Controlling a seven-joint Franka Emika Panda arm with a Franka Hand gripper.
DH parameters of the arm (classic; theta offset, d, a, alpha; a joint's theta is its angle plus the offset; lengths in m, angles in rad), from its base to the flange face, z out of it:
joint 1: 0 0.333 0 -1.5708
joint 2: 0 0 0 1.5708
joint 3: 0 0.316 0.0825 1.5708
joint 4: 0 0 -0.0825 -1.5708
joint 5: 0 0.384 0 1.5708
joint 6: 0 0 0.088 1.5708
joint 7: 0 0.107 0 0
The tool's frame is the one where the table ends.
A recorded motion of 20 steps. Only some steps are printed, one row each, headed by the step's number.
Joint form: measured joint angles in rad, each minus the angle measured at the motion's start. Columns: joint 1, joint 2, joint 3, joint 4, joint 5, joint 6, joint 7.
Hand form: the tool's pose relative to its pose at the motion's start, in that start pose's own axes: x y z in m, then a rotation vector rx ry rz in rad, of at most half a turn. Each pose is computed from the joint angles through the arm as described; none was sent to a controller.
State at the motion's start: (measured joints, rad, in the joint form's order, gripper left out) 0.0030 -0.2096 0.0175 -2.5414 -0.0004 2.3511 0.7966
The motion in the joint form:
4: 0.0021 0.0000 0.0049 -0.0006 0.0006 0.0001 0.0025
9: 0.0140 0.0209 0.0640 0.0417 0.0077 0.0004 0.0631
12: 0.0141 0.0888 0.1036 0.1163 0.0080 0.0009 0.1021
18: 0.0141 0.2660 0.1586 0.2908 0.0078 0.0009 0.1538
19: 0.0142 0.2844 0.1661 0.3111 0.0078 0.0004 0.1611
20: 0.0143 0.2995 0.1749 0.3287 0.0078 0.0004 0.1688
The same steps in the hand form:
4: -0.0023 -0.0020 0.0002 -0.0007 0.0000 -0.0040
9: -0.0168 -0.0332 -0.0082 0.0130 0.0171 -0.0088
12: -0.0162 -0.0637 -0.0084 0.0204 0.0197 -0.0099
18: -0.0061 -0.1247 0.0055 0.0354 -0.0025 -0.0131
19: -0.0059 -0.1320 0.0065 0.0391 -0.0050 -0.0130
20: -0.0067 -0.1391 0.0069 0.0435 -0.0067 -0.0138

